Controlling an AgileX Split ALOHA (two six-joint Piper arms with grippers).
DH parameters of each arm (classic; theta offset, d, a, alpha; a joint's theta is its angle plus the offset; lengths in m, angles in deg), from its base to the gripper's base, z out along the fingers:
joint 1: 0 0.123 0 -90
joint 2: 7.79 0 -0.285 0
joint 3: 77.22 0 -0.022 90
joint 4: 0 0.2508 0 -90
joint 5: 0 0 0.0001 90
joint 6: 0 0.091 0 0
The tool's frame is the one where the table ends.
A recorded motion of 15 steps. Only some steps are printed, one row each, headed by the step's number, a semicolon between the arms.
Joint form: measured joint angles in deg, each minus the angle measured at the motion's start. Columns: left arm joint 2, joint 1, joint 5, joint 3, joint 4, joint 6; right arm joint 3, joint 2, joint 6, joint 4, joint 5, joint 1.
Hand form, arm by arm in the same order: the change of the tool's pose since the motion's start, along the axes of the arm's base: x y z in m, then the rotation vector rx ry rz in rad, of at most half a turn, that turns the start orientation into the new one. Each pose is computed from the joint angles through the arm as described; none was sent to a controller.
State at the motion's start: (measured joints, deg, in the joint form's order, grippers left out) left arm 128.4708 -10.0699 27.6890 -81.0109 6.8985 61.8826; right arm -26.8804 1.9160 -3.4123 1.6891 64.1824 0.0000
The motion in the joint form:
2: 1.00 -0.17 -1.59 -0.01 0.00 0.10; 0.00 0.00 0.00 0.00 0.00 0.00
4: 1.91 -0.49 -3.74 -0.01 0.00 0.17; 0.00 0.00 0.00 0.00 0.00 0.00
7: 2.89 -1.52 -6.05 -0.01 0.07 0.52; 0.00 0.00 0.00 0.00 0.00 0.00
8: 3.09 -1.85 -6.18 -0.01 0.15 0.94; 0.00 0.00 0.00 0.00 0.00 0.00
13: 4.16 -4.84 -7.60 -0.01 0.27 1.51; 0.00 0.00 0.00 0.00 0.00 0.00
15: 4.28 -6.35 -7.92 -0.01 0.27 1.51; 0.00 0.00 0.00 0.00 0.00 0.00
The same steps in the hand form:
2: 0.0013 -0.0018 -0.0067 -0.0034 -0.0097 -0.0070; 0.0000 0.0000 0.0000 0.0000 0.0000 0.0000
4: 0.0032 -0.0050 -0.0125 -0.0099 -0.0302 -0.0170; 0.0000 0.0000 0.0000 0.0000 0.0000 0.0000
7: 0.0040 -0.0137 -0.0187 -0.0147 -0.0523 -0.0450; 0.0000 0.0000 0.0000 0.0000 0.0000 0.0000
8: 0.0035 -0.0162 -0.0202 -0.0112 -0.0513 -0.0588; 0.0000 0.0000 0.0000 0.0000 0.0000 0.0000
13: -0.0009 -0.0391 -0.0276 -0.0109 -0.0569 -0.1238; 0.0000 0.0000 0.0000 0.0000 0.0000 0.0000
15: -0.0037 -0.0505 -0.0283 -0.0128 -0.0601 -0.1506; 0.0000 0.0000 0.0000 0.0000 0.0000 0.0000

